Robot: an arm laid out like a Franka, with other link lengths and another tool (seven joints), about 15 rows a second.
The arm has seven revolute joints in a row. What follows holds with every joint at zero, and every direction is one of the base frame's.
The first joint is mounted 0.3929 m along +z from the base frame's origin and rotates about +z.
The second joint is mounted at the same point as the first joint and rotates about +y.
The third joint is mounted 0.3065 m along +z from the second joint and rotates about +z.
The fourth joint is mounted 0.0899 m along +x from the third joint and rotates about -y.
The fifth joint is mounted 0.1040 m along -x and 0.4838 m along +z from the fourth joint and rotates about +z.
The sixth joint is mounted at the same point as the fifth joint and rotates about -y.
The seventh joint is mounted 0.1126 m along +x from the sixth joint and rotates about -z.
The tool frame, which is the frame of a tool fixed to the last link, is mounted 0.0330 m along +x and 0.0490 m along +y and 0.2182 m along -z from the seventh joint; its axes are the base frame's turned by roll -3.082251, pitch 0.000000 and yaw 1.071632 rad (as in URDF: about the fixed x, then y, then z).
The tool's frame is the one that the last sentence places.
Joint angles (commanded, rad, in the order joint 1, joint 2, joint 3, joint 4, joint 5, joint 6, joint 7), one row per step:
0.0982, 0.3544, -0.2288, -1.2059, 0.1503, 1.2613, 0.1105
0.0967, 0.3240, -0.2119, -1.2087, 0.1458, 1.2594, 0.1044
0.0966, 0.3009, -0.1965, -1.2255, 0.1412, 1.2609, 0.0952
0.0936, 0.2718, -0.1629, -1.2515, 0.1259, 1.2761, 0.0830
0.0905, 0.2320, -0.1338, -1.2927, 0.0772, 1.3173, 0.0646
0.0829, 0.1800, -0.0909, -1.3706, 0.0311, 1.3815, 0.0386
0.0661, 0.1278, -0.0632, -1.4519, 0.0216, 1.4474, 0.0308
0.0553, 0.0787, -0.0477, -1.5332, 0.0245, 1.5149, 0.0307
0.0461, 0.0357, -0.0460, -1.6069, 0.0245, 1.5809, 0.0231
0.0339, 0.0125, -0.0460, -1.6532, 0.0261, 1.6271, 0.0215
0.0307, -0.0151, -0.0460, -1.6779, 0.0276, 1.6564, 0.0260
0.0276, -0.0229, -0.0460, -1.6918, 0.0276, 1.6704, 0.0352
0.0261, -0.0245, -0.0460, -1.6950, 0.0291, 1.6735, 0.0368
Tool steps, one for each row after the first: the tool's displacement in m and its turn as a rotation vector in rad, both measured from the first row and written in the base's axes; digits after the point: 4 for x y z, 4 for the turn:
-0.0052, 0.0089, 0.0206, 0.0062, -0.0252, 0.0201
-0.0108, 0.0176, 0.0281, 0.0126, -0.0330, 0.0421
-0.0159, 0.0333, 0.0351, 0.0137, -0.0501, 0.0798
-0.0189, 0.0374, 0.0419, -0.0203, -0.0864, 0.1173
-0.0239, 0.0489, 0.0390, -0.0477, -0.1225, 0.1727
-0.0279, 0.0527, 0.0359, -0.0500, -0.1592, 0.1881
-0.0314, 0.0556, 0.0307, -0.0457, -0.1950, 0.1897
-0.0338, 0.0497, 0.0250, -0.0465, -0.2305, 0.1872
-0.0336, 0.0409, 0.0191, -0.0476, -0.2534, 0.1746
-0.0348, 0.0385, 0.0277, -0.0494, -0.2854, 0.1651
-0.0345, 0.0358, 0.0265, -0.0516, -0.2926, 0.1523
-0.0345, 0.0350, 0.0262, -0.0507, -0.2941, 0.1487

